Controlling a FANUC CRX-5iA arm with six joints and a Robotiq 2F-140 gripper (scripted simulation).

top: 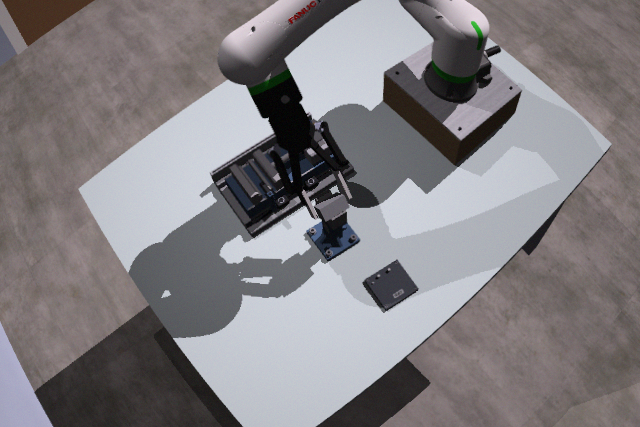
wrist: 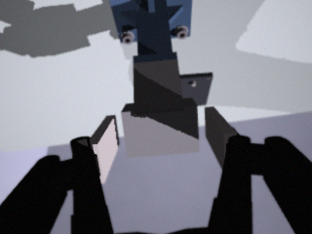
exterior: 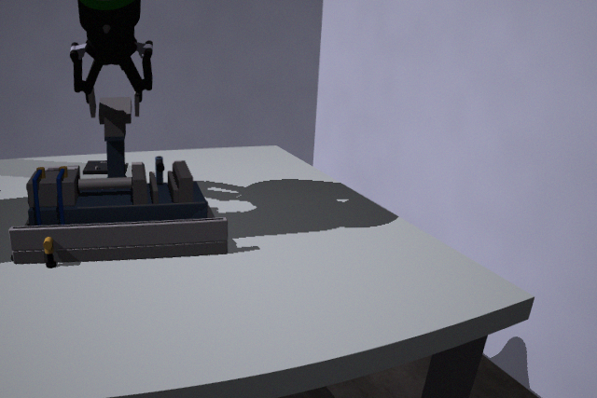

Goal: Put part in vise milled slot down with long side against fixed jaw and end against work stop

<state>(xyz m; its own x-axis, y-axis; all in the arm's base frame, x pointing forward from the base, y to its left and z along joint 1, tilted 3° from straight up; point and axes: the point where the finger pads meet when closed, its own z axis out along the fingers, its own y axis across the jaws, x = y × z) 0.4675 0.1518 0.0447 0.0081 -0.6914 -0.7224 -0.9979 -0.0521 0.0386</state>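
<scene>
Right now the part is 2 cm to the left of my hand and 2 cm below it. From my hand the other things lie so: cylinder rod (19 cm to the right, 10 cm below); then blue work stop (12 cm below, 11 cm to the right, 9 cm ahead); then black work stop (13 cm to the right, 9 cm ahead, 8 cm below).
</scene>
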